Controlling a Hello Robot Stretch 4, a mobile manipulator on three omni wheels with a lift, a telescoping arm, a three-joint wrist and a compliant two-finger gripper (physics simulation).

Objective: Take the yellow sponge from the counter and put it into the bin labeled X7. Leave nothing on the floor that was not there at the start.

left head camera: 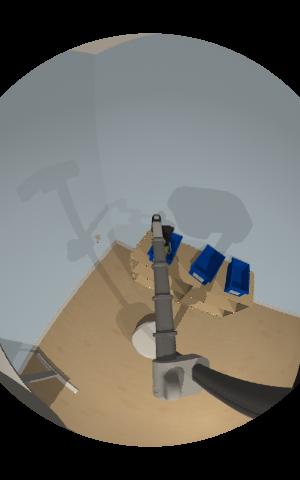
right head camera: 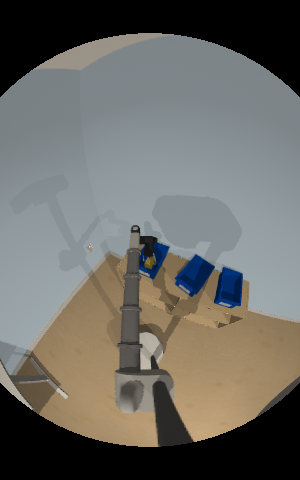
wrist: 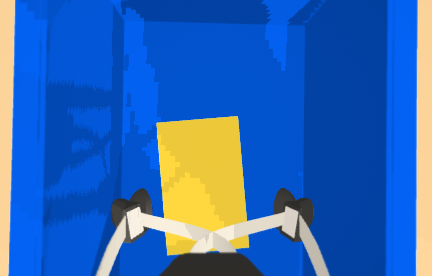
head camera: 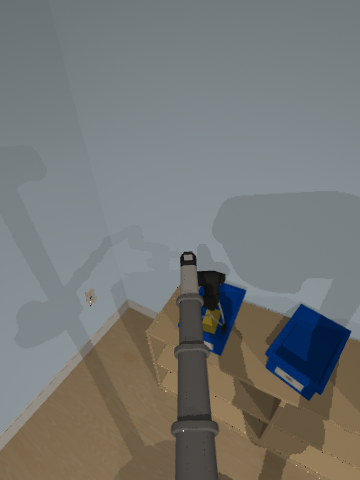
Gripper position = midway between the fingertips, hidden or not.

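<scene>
From the wrist view I see my gripper [wrist: 212, 205], along with a yellow sponge [wrist: 201, 170]. The head camera gives me a wooden shelf unit [head camera: 246, 397]. In the left head camera view there's the wooden shelf unit [left head camera: 211, 298] again, and the right head camera view shows the wooden shelf unit [right head camera: 161, 292] too.
</scene>
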